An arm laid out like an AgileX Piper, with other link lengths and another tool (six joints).
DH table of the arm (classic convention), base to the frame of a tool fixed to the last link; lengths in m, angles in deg. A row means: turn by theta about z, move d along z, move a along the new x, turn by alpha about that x. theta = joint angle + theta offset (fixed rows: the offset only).
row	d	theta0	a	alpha
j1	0.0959	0	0	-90
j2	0	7.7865	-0.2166	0
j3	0	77.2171	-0.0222	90
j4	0.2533	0	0	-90
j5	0	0	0	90
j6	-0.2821	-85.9	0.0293	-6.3
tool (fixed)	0.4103	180	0	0
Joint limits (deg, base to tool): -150..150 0..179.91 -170..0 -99.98..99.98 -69.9..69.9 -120..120
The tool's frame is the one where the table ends.
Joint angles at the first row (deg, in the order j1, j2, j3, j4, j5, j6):
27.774 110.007 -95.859 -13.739 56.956 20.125
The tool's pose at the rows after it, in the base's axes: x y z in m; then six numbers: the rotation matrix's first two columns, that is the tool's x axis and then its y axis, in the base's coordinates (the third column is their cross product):
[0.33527, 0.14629, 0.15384, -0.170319, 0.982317, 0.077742, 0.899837, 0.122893, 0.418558]
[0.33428, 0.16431, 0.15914, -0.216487, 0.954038, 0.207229, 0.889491, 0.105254, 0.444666]
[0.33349, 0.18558, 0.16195, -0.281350, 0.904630, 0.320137, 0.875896, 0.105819, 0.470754]
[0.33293, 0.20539, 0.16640, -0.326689, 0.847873, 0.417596, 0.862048, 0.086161, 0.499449]
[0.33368, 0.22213, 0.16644, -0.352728, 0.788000, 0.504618, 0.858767, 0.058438, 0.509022]
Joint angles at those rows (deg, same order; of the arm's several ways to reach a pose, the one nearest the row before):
27.684 107.147 -95.859 -6.844 52.925 17.615
27.684 106.221 -95.858 1.961 49.497 13.590
28.215 106.132 -95.857 11.410 45.950 7.910
28.826 106.135 -95.861 20.126 42.518 3.011
29.029 106.990 -95.859 29.297 39.811 -2.344

